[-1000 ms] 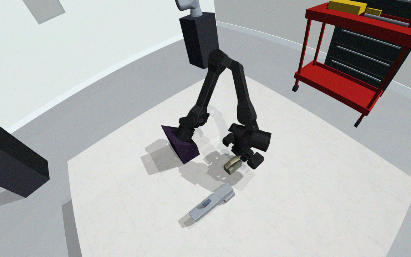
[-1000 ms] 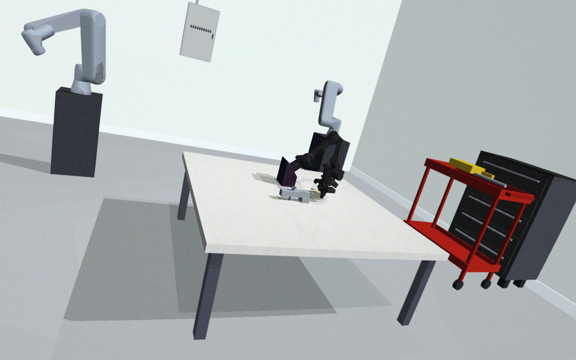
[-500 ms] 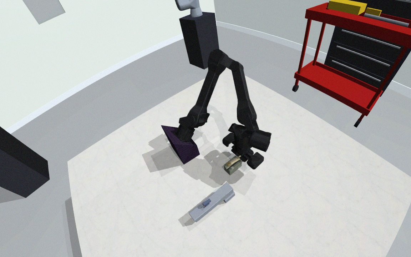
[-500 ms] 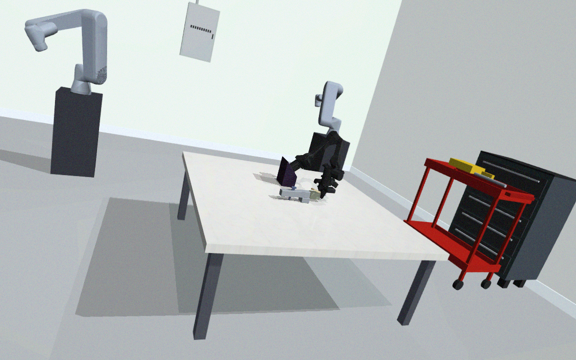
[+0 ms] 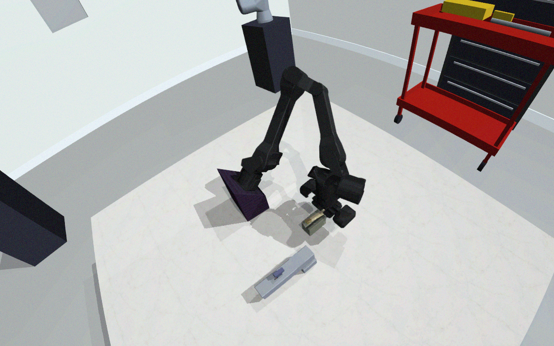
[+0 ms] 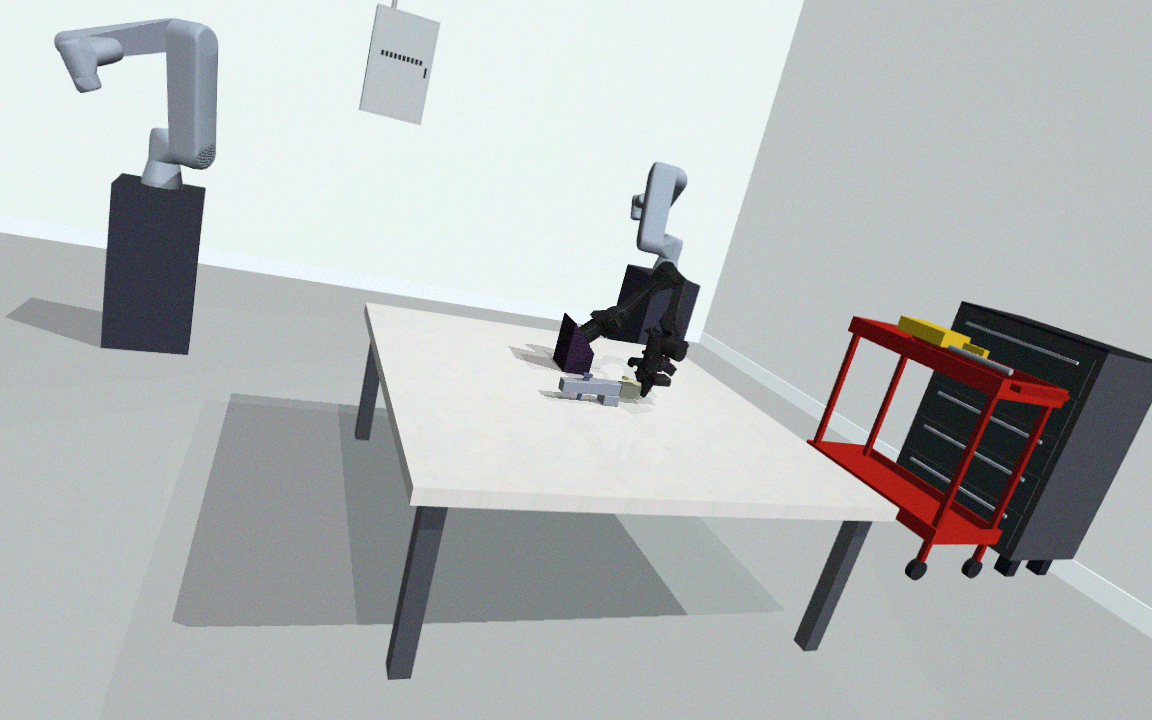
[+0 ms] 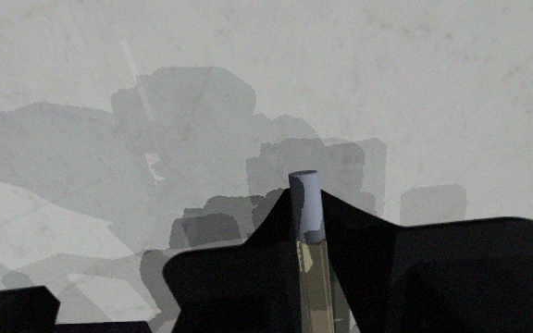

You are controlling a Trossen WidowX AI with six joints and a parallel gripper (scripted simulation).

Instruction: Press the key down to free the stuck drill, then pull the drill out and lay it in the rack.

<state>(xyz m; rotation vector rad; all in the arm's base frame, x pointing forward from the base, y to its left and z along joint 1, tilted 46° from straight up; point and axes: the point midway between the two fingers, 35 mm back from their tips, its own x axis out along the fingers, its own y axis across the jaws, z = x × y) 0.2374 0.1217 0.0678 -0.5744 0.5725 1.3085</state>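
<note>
The drill lies 40 mm to the right of my gripper tip and 40 mm above it. Also, from my gripper tip: grey holder block: 50 mm ahead, 230 mm to the right, 30 mm above; then blue key: 50 mm ahead, 250 mm to the right, 50 mm above; then rack: 10 mm behind, 60 mm to the right, 10 mm above.
</note>
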